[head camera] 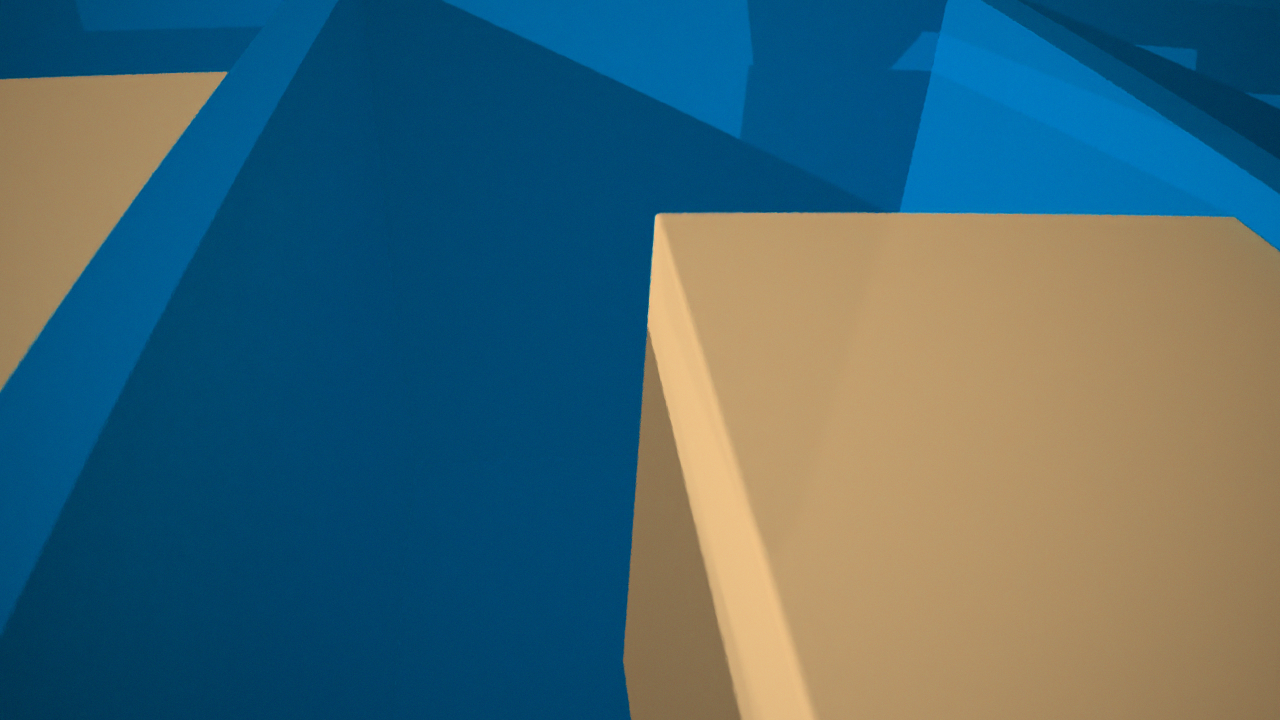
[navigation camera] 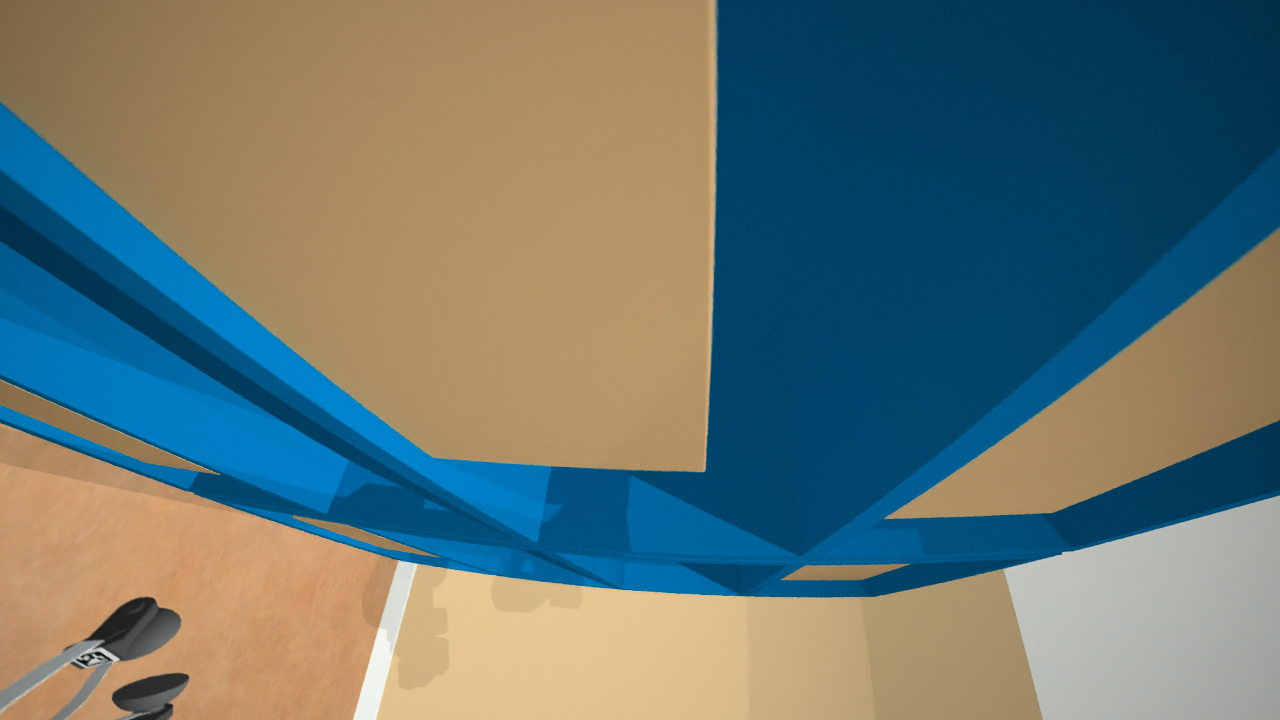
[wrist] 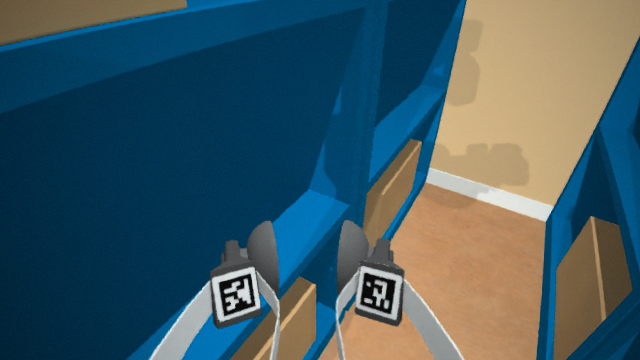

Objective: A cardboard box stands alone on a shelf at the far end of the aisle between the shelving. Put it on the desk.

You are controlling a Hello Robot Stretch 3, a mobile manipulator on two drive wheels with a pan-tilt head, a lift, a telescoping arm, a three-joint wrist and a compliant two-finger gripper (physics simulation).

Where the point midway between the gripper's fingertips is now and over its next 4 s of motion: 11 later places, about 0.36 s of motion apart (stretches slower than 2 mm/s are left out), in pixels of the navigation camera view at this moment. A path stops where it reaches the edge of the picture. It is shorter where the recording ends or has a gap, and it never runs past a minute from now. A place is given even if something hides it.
My gripper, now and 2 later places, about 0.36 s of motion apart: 168,643; 138,659; 73,692
